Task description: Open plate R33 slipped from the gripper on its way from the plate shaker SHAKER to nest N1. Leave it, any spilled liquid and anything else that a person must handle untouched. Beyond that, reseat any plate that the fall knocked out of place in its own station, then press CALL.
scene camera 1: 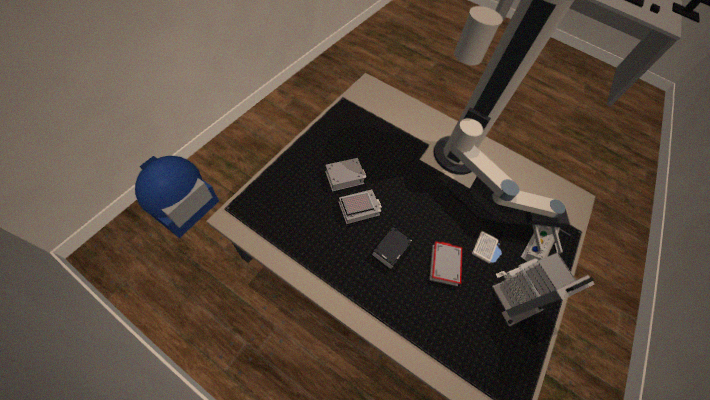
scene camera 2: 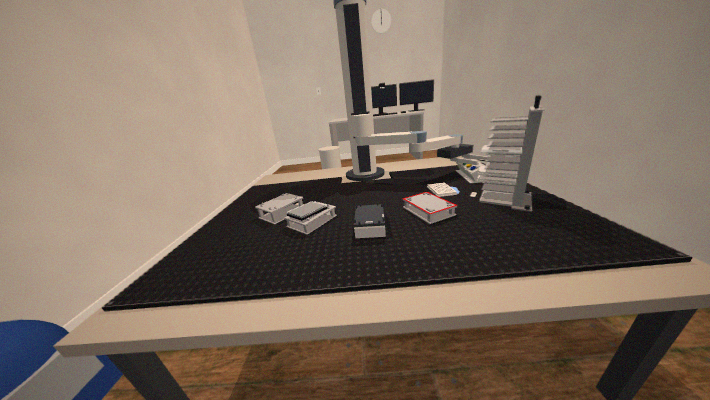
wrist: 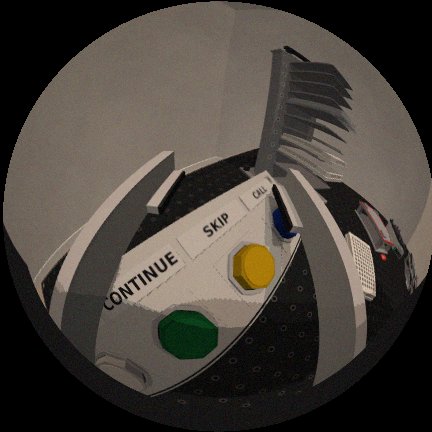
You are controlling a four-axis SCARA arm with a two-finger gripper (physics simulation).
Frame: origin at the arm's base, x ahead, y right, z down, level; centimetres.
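Seen in the pictures: gripper, between the fingertips: (scene camera 1: 550, 251) (scene camera 2: 483, 161) (wrist: 230, 168); arm's base, origin of its link: (scene camera 2: 365, 174).
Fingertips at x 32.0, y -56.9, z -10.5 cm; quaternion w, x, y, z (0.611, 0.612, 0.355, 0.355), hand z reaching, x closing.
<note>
Pixels of each thing's middle, then the offset from my fingertips to it. "pt": a spot on its surface instead. Level surfaces: height alone.
- button panel, middle of its body: (wrist: 192, 286) (scene camera 1: 543, 242) (scene camera 2: 471, 168) dx -6.4, dy +2.0, dz +5.1 cm
- blue button, middle of its body: (wrist: 283, 222) dx +0.8, dy +4.9, dz +2.9 cm
- CALL label, a spot on its surface: (wrist: 259, 192) pt dx +1.0, dy +2.3, dz +1.5 cm
- yellow button, middle of its body: (wrist: 252, 267) dx -4.2, dy +4.5, dz +2.9 cm
- green button, middle of its body: (wrist: 186, 334) dx -9.1, dy +4.0, dz +2.9 cm
- White plate R33, middle of its body: (wrist: 361, 264) (scene camera 1: 485, 246) (scene camera 2: 441, 189) dx +9.8, dy +23.5, dz +8.5 cm
- plate, middle of its body: (scene camera 2: 307, 209) (scene camera 1: 357, 202) dx +28.8, dy +81.7, dz +3.3 cm
- tall shelf rack, middle of its body: (wrist: 307, 111) (scene camera 1: 541, 287) (scene camera 2: 513, 152) dx +24.2, dy +3.1, dz -9.4 cm
- red-edged nest, middle of its body: (wrist: 376, 226) (scene camera 2: 428, 205) (scene camera 1: 446, 263) dx +28.6, dy +35.4, dz +7.0 cm
- dark-topped station, a spot on its surface: (scene camera 2: 370, 215) (scene camera 1: 392, 248) pt dx +38.1, dy +58.1, dz +3.8 cm
- grey nest, middle of its body: (scene camera 2: 280, 206) (scene camera 1: 345, 173) dx +17.6, dy +96.1, dz +5.9 cm
- black mat, height of its surface: dz +9.2 cm
My gripper (scene camera 1: 551, 252) (wrist: 230, 168) is shut with nothing held; its fingers stand at their narrow setting, a gap between them, over the button panel (scene camera 1: 530, 255) (wrist: 200, 280). The blue button (wrist: 283, 225), beside the CALL label (wrist: 259, 192), is partly hidden by the right finger. The yellow button (wrist: 253, 266) and green button (wrist: 188, 334) are nearer the wrist camera. White plate R33 (scene camera 1: 486, 246) (scene camera 2: 442, 189) (wrist: 362, 265) lies on the mat beside blue liquid (scene camera 1: 496, 254) (scene camera 2: 455, 190). A plate (scene camera 1: 359, 204) (scene camera 2: 307, 210) rests on a station with side knobs, roughly square to it.
The tall shelf rack (scene camera 2: 532, 155) (wrist: 274, 110) stands beside the panel; how its plates sit is unclear. A red-edged nest (scene camera 1: 447, 263) (scene camera 2: 430, 203), a dark-topped station (scene camera 1: 393, 246) (scene camera 2: 370, 215) and a grey nest (scene camera 1: 345, 172) (scene camera 2: 280, 202) stand on the black mat (scene camera 1: 320, 145).
</note>
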